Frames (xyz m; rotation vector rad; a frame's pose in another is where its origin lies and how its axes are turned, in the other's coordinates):
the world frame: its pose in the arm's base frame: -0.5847 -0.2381 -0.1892 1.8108 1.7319 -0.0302
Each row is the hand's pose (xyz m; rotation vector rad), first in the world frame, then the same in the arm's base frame.
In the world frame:
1: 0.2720 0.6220 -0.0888 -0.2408 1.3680 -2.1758
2: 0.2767 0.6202 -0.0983 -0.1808 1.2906 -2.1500
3: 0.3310 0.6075 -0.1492 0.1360 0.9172 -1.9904
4: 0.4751 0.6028 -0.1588 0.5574 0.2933 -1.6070
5: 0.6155 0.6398 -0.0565 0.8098 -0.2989 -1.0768
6: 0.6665 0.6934 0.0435 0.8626 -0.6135 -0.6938
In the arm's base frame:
1: -0.0172 0.0802 0.0239 1.0205 -2.5153 -0.4262
2: -0.0220 0.0886 0.0288 0.9517 -2.5747 -0.3444
3: -0.0461 0.1590 0.0413 0.5625 -2.7844 0.1103
4: -0.0343 0.2918 -0.0143 -0.1819 -2.8788 0.9122
5: 0.0590 0.3740 -0.1411 0.9585 2.4075 -1.5167
6: 0.1542 0.3783 -0.2211 1.3239 1.8793 -1.6343

